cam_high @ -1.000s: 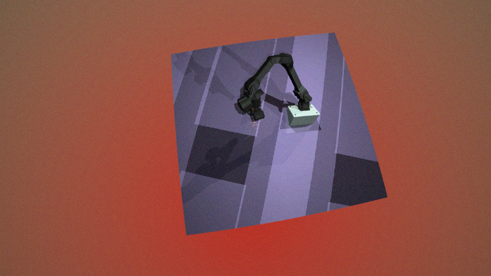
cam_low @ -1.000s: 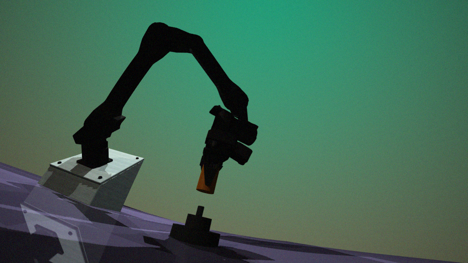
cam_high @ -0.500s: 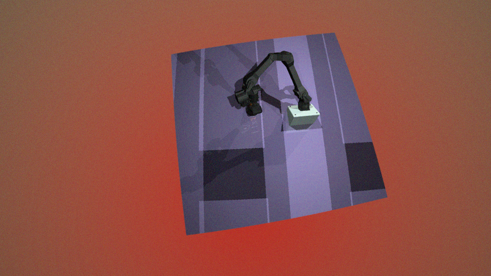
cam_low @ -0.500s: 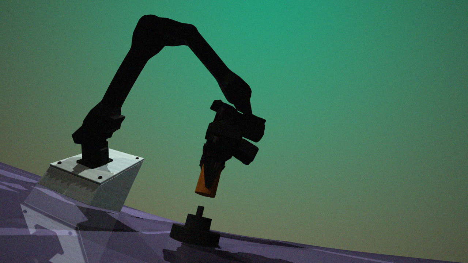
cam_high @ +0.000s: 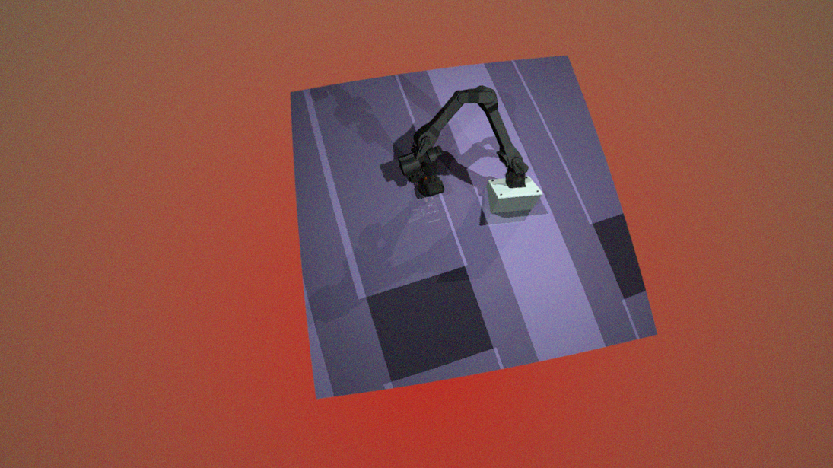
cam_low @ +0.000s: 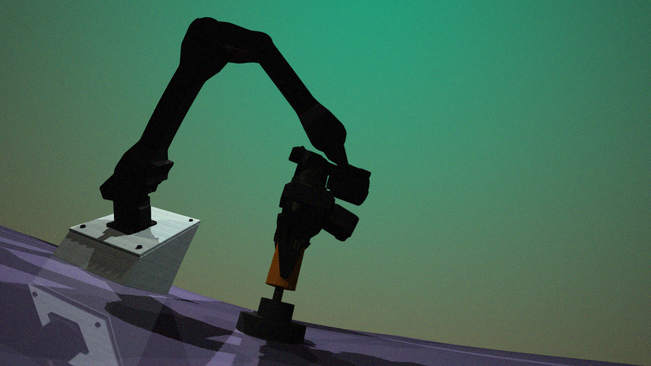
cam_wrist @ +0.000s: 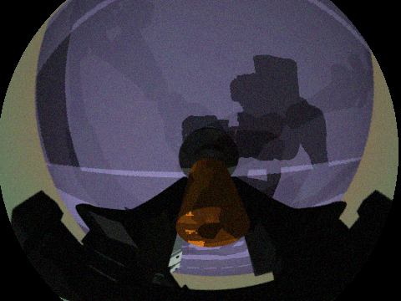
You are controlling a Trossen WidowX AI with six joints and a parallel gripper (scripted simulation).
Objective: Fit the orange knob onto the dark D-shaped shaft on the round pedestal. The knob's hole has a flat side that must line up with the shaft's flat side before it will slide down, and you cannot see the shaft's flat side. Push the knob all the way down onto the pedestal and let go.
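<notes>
The orange knob is 20 mm above my gripper tip. From my gripper tip the other things lie so: dark round pedestal 40 mm below.
</notes>
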